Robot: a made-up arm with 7 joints.
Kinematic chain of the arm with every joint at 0, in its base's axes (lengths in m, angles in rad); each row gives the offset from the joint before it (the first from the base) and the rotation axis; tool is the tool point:
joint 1: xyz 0 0 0.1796 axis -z
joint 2: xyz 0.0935 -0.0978 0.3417 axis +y
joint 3: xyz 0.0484 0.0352 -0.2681 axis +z
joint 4: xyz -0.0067 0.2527 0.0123 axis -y
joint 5: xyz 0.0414 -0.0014 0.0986 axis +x
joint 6: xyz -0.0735 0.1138 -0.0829 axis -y
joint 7: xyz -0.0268 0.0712 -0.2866 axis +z
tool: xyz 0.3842 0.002 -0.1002
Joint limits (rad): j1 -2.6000..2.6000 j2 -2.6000..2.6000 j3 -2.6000..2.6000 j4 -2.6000..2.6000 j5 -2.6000..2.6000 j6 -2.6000..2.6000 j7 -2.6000..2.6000
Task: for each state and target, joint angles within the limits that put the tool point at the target. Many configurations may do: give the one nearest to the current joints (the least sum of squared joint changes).
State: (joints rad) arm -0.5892 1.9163 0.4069 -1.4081 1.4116 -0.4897 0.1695
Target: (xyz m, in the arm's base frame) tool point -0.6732 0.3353 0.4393
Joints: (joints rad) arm -1.0045 1.8923 -0.1315 -1.5018 1.3702 -0.8584 -0.4857
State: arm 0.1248 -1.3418 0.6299 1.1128 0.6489 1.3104 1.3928
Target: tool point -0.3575 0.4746 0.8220
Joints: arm -0.3749 -1.2039 -0.1124 0.5250 0.8614 1.3940 1.2269
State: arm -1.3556 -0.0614 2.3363 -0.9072 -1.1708 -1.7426 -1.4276
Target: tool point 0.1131 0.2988 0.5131
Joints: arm -1.2942 0.4087 2.4037 -1.0871 -1.0687 -1.1721 -1.1707
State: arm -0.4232 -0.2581 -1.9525 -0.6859 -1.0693 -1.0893 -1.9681
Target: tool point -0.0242 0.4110 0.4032
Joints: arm -0.6358 -0.1288 -1.8356 -0.1890 -0.7624 -0.7834 -1.9356
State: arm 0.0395 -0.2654 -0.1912 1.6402 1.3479 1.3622 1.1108
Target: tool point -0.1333 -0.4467 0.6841
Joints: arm -0.4951 0.0854 0.5543 1.5022 1.7809 1.6284 0.9927
